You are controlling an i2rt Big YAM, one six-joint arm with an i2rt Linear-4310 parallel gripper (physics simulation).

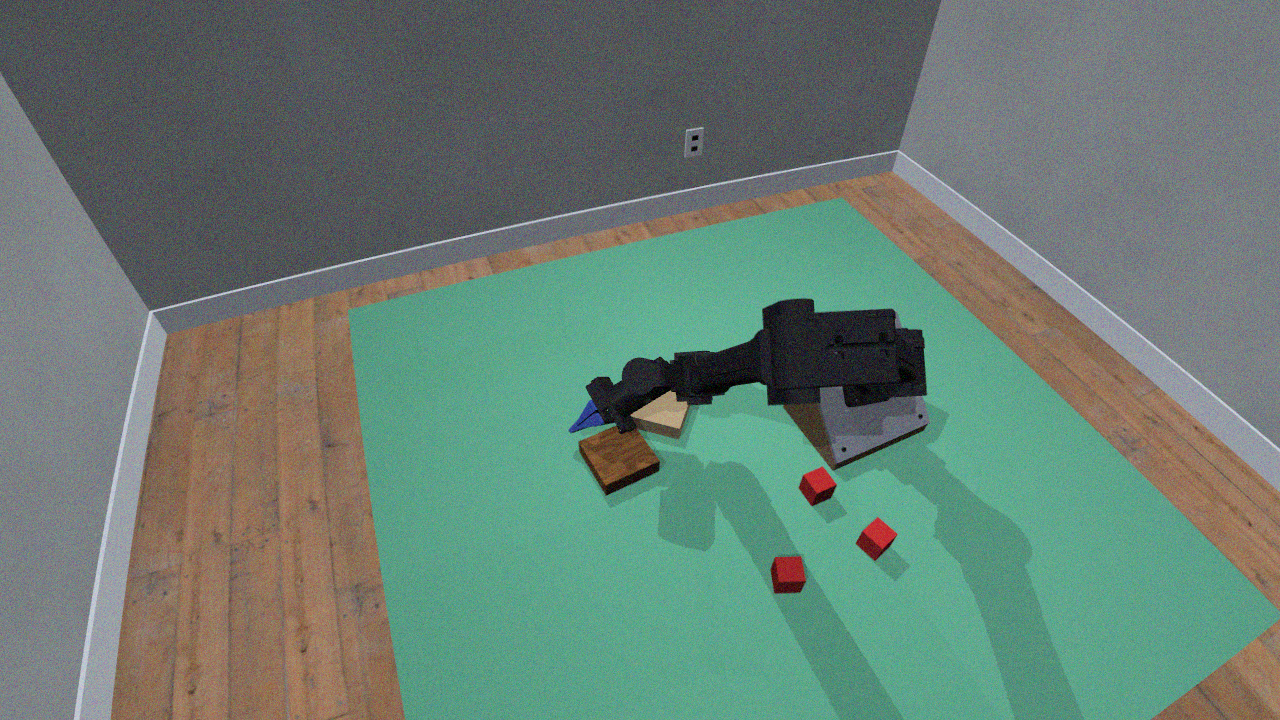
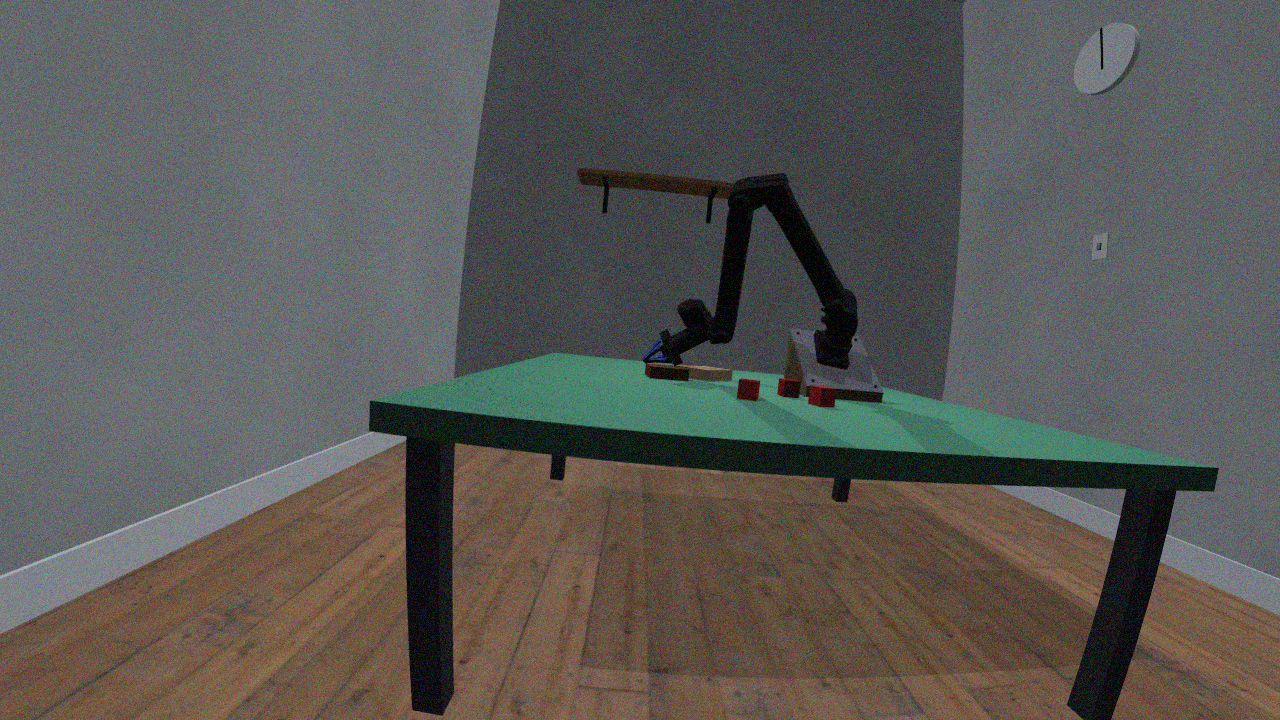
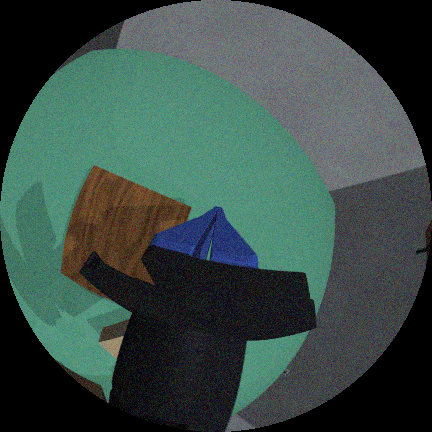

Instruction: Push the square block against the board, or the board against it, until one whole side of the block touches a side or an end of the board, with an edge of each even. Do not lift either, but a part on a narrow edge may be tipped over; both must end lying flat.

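Places are measured from the arm's base along level axes (x ahead, y left, z up), in centimetres.
Pixels of known places: gripper, between the fingertips: (image 1: 570, 431) (image 2: 643, 361) (image 3: 217, 212); arm's base, origin of its link: (image 2: 830, 351).
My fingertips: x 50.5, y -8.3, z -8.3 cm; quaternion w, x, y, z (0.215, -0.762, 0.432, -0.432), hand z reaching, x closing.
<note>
For each thing: its top centre in the pictures, then the offset to it from my fingertips. Level surfaces: height alone.
- square block, centre of its top: (image 3: 115, 242) (image 1: 618, 451) (image 2: 666, 366) dx -6.9, dy +6.2, dz -0.4 cm
- pale tan board, centre of its top: (image 3: 172, 365) (image 1: 662, 393) (image 2: 706, 367) dx -18.3, dy -4.0, dz -0.4 cm
- green table top, height of its surface: dz -3.5 cm
The square block (image 1: 617, 458) (image 2: 666, 372) (image 3: 125, 220) is dark brown wood and lies flat on the green table. The pale tan board (image 1: 662, 416) (image 2: 709, 373) (image 3: 112, 346) lies flat behind it, toward the arm's base, turned at a different angle. The arm hides part of the board, and the spot where the two come closest is covered by the gripper. My gripper (image 1: 572, 430) (image 2: 646, 360) (image 3: 217, 212) is shut and empty. Its blue fingertips are low over the table, just off the block's far left corner; I cannot tell whether they touch it.
Three red cubes (image 1: 817, 486) (image 1: 876, 538) (image 1: 787, 574) lie on the green table top (image 1: 492, 582) (image 2: 537, 402), to the right of the block. The arm's grey wedge base (image 1: 881, 434) stands further right. A wall shelf (image 2: 653, 181) hangs behind.
</note>
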